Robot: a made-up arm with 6 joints. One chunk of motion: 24 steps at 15 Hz.
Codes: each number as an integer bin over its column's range. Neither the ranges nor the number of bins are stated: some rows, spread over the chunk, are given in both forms.
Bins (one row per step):
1: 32 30 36 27 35 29
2: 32 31 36 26 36 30
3: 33 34 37 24 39 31
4: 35 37 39 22 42 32
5: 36 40 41 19 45 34
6: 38 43 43 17 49 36
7: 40 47 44 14 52 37
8: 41 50 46 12 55 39
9: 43 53 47 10 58 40
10: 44 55 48 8 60 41
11: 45 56 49 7 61 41
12: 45 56 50 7 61 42
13: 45 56 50 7 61 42
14: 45 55 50 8 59 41
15: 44 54 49 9 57 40
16: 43 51 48 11 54 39
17: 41 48 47 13 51 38
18: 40 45 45 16 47 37
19: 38 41 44 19 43 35
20: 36 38 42 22 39 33
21: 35 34 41 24 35 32
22: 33 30 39 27 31 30
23: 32 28 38 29 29 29
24: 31 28 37 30 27 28
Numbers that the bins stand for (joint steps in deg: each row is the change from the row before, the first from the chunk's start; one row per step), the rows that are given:
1: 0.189 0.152 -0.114 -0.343 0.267 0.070
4: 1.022 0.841 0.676 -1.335 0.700 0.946
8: 2.689 2.121 2.521 -3.319 1.505 2.990
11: 3.800 2.711 3.311 -4.311 1.876 3.575
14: 3.800 2.613 3.575 -4.113 1.752 3.575
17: 2.689 1.924 2.784 -3.121 1.257 2.698
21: 1.022 0.546 1.203 -0.938 0.267 0.946
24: -0.089 -0.044 0.149 0.252 -0.229 -0.222
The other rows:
2: 0.189 0.251 -0.114 -0.541 0.329 0.362
3: 0.467 0.546 0.149 -0.938 0.514 0.654
5: 1.300 1.137 1.203 -1.930 0.886 1.530
6: 1.856 1.432 1.730 -2.327 1.133 2.114
7: 2.411 1.825 1.994 -2.922 1.319 2.406
9: 3.244 2.416 2.784 -3.716 1.690 3.283
10: 3.522 2.613 3.048 -4.113 1.814 3.575
12: 3.800 2.711 3.575 -4.311 1.876 3.867
13: 3.800 2.711 3.575 -4.311 1.876 3.867
15: 3.522 2.514 3.311 -3.914 1.629 3.283
16: 3.244 2.219 3.048 -3.517 1.443 2.990
18: 2.411 1.629 2.257 -2.525 1.010 2.406
19: 1.856 1.235 1.994 -1.930 0.762 1.822
20: 1.300 0.940 1.467 -1.335 0.514 1.238
22: 0.467 0.152 0.676 -0.343 0.019 0.362
23: 0.189 -0.044 0.413 0.054 -0.105 0.070

